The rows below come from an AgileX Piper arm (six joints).
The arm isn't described. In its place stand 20 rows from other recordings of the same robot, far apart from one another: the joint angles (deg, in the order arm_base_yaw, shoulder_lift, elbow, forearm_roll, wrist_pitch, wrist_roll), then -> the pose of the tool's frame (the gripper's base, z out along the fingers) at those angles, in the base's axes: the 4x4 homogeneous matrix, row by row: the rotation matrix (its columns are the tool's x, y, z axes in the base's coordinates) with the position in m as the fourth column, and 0 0 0 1 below.
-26.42, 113.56, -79.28, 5.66, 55.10, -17.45 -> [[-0.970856 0.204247 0.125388 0.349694], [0.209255 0.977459 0.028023 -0.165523], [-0.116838 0.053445 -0.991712 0.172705], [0 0 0 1]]
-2.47, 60.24, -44.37, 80.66, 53.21, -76.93 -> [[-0.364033 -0.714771 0.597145 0.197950], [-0.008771 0.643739 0.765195 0.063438], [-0.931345 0.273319 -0.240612 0.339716], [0 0 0 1]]
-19.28, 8.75, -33.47, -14.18, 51.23, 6.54 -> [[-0.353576 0.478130 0.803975 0.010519], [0.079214 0.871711 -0.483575 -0.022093], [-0.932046 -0.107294 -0.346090 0.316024], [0 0 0 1]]
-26.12, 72.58, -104.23, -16.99, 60.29, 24.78 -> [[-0.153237 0.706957 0.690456 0.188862], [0.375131 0.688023 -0.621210 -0.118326], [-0.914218 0.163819 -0.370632 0.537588], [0 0 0 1]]
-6.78, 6.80, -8.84, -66.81, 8.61, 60.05 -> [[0.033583 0.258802 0.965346 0.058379], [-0.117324 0.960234 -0.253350 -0.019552], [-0.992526 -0.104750 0.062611 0.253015], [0 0 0 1]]
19.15, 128.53, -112.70, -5.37, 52.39, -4.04 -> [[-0.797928 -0.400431 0.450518 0.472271], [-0.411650 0.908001 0.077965 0.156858], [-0.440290 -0.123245 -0.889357 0.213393], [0 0 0 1]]
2.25, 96.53, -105.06, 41.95, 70.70, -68.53 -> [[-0.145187 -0.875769 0.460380 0.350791], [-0.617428 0.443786 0.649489 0.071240], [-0.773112 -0.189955 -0.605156 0.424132], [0 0 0 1]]
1.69, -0.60, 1.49, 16.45, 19.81, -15.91 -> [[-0.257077 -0.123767 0.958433 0.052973], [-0.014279 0.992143 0.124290 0.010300], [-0.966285 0.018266 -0.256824 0.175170], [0 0 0 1]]
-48.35, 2.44, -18.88, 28.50, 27.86, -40.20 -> [[-0.184952 0.551713 0.813268 0.037368], [-0.160750 0.799416 -0.578873 -0.011482], [-0.969511 -0.237796 -0.059165 0.280325], [0 0 0 1]]
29.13, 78.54, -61.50, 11.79, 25.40, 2.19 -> [[-0.633793 -0.415366 0.652517 0.261647], [-0.099230 0.880278 0.463966 0.154941], [-0.767112 0.229309 -0.599130 0.322103], [0 0 0 1]]
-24.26, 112.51, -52.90, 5.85, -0.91, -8.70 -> [[-0.754404 0.374695 0.538960 0.328861], [0.285441 0.926638 -0.244672 -0.148372], [-0.591099 -0.030741 -0.806013 0.104058], [0 0 0 1]]
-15.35, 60.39, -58.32, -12.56, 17.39, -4.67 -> [[-0.317836 0.244019 0.916207 0.221603], [-0.209644 0.924310 -0.318904 -0.066965], [-0.924678 -0.293437 -0.242622 0.400281], [0 0 0 1]]
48.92, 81.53, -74.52, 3.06, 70.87, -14.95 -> [[-0.425615 -0.891459 0.155412 0.177085], [-0.854546 0.452452 0.255028 0.210124], [-0.297663 -0.024263 -0.954363 0.334323], [0 0 0 1]]
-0.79, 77.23, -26.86, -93.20, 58.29, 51.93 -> [[-0.920027 0.021089 0.391286 0.202624], [-0.354899 0.378478 -0.854869 -0.080096], [-0.166122 -0.925370 -0.340725 0.212930], [0 0 0 1]]
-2.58, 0.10, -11.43, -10.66, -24.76, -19.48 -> [[0.575596 0.305628 0.758473 0.021194], [-0.512512 0.857584 0.043375 0.006102], [-0.637197 -0.413693 0.650260 0.312869], [0 0 0 1]]
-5.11, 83.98, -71.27, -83.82, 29.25, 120.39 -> [[0.183034 0.555875 0.810865 0.332973], [0.517431 0.646844 -0.560231 -0.074158], [-0.835921 0.522108 -0.169233 0.380623], [0 0 0 1]]
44.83, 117.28, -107.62, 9.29, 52.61, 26.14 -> [[-0.899657 -0.323143 0.293591 0.321365], [-0.157184 0.867088 0.472706 0.335921], [-0.407321 0.379126 -0.830875 0.282207], [0 0 0 1]]
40.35, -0.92, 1.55, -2.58, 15.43, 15.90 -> [[-0.290167 -0.587157 0.755678 0.042370], [0.057839 0.777449 0.626281 0.034566], [-0.955226 0.225434 -0.191630 0.180650], [0 0 0 1]]
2.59, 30.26, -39.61, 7.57, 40.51, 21.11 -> [[-0.444555 0.088657 0.891354 0.094119], [0.430809 0.893606 0.125982 0.012053], [-0.785350 0.440009 -0.435451 0.342468], [0 0 0 1]]
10.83, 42.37, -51.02, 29.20, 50.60, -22.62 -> [[-0.509436 -0.512424 0.691301 0.117781], [-0.148263 0.843617 0.516070 0.057460], [-0.847640 0.160410 -0.505743 0.376345], [0 0 0 1]]
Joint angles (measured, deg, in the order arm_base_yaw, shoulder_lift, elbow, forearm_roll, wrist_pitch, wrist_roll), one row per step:
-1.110 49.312 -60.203 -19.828 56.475 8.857
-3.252 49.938 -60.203 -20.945 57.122 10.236
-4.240 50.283 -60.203 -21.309 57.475 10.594
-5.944 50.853 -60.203 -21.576 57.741 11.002
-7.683 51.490 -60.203 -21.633 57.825 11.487
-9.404 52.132 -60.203 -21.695 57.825 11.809
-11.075 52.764 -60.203 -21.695 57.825 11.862
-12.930 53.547 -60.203 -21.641 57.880 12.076
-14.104 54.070 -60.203 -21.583 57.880 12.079
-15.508 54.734 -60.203 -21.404 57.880 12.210
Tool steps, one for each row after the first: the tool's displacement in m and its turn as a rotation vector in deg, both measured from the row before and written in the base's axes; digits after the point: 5 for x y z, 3 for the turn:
0.00089 -0.00721 -0.00187 0.034 0.830 -3.498
0.00052 -0.00321 -0.00114 -0.021 0.568 -1.427
0.00108 -0.00507 -0.00169 0.120 0.684 -2.121
0.00144 -0.00502 -0.00179 0.360 0.525 -2.090
0.00139 -0.00510 -0.00174 0.244 0.511 -1.942
0.00122 -0.00500 -0.00178 0.146 0.599 -1.705
0.00146 -0.00570 -0.00233 0.359 0.708 -2.004
0.00097 -0.00369 -0.00156 0.179 0.494 -1.165
0.00124 -0.00441 -0.00206 0.414 0.535 -1.459

